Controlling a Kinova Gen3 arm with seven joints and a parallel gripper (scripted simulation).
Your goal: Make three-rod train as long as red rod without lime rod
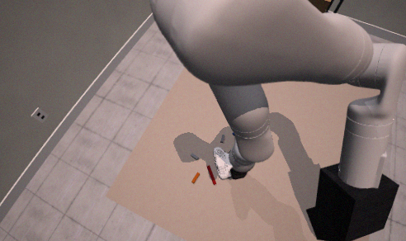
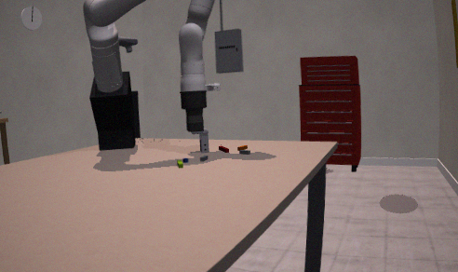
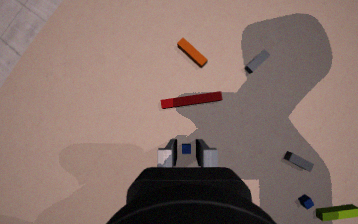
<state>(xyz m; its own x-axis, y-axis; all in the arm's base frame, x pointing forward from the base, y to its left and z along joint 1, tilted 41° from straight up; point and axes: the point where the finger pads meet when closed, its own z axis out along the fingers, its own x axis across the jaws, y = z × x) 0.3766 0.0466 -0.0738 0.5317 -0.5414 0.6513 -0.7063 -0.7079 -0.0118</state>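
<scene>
The red rod is 50 mm ahead of my hand, 30 mm to the left of it and 10 mm below it. Also, from my hand: orange rod: 100 mm ahead, 60 mm to the left, 10 mm below; then lime rod: 50 mm ahead, 200 mm to the right, 10 mm below.
</scene>
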